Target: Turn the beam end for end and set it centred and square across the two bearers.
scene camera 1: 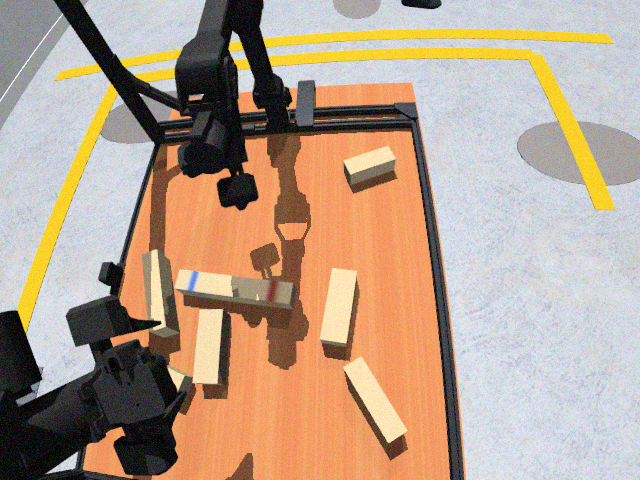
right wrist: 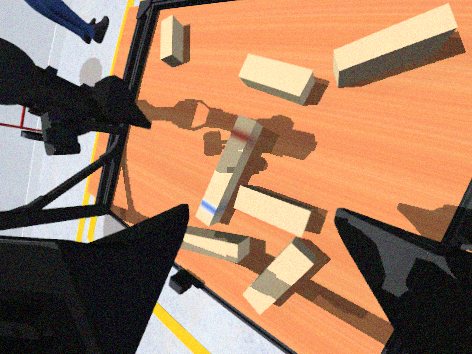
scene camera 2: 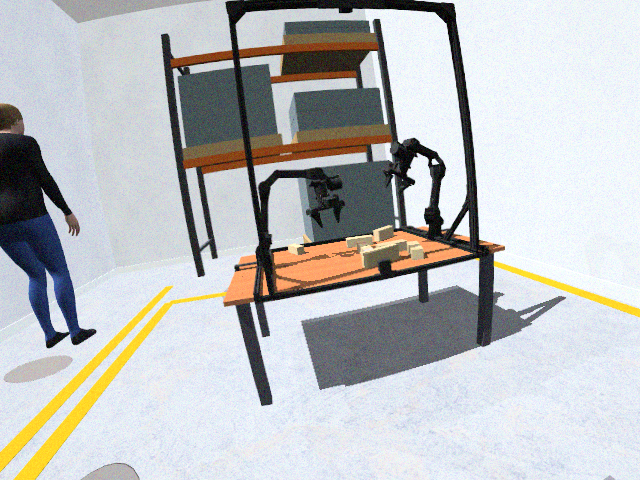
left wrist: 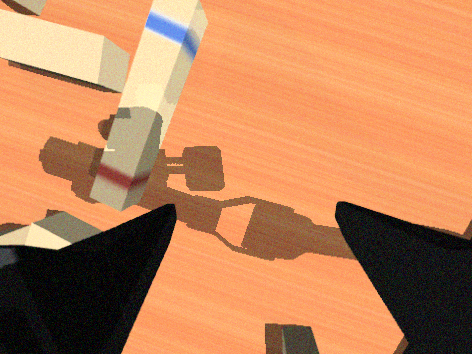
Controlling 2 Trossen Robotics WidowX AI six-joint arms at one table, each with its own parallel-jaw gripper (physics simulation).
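Frame: origin at the left arm's base, x up, y ahead, z left, level; metres.
Seen in the pictures: left gripper, fingertip midpoint: (right wrist: 136, 130) (scene camera 2: 330, 225) (left wrist: 254, 210); right gripper, fingertip midpoint: (scene camera 1: 171, 358) (right wrist: 261, 212) (scene camera 2: 391, 191); left arm's base, link origin: (scene camera 1: 278, 119); right arm's base, link origin: (scene camera 2: 435, 235).
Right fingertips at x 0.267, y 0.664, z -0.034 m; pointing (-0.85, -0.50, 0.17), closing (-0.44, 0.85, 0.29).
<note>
Offsets run from my right fingertips to a thing's top centre.
The beam {dx -0.242, dy -0.175, dz -0.024 m} (scene camera 1: 217, 287) (left wrist: 155, 70) (right wrist: 223, 181) is pale, with a blue band and a dark red band near its ends. In scene camera 1 its blue end is at the left and its red end at the right. Two similar blocks, likely the bearers {dx -0.239, dy -0.052, dz -0.057 m} (scene camera 1: 209, 346) {dx -0.239, dy -0.136, dz +0.197 m} (scene camera 1: 339, 304) (right wrist: 272, 209) (right wrist: 276, 76), lie roughly parallel; the beam lies off their tops, close to one's end. My left gripper (scene camera 2: 328, 223) (left wrist: 254, 210) is open and empty above the table; its fingertips are hidden in scene camera 1. My right gripper (scene camera 1: 172, 360) (scene camera 2: 395, 186) (right wrist: 261, 212) is open and empty, high above the table.
A long block {dx -0.223, dy -0.162, dz -0.193 m} (scene camera 1: 160, 294) (right wrist: 212, 245) stands close to the beam's blue end. A short block {dx -0.239, dy +0.007, dz -0.181 m} (scene camera 1: 180, 382) (right wrist: 280, 275) is partly behind my right gripper in scene camera 1. Other blocks {dx -0.223, dy +0.038, dz +0.258 m} (scene camera 1: 374, 400) {dx -0.242, dy -0.485, dz +0.273 m} (scene camera 1: 369, 164) lie farther off. A black frame (scene camera 1: 434, 258) edges the table.
</note>
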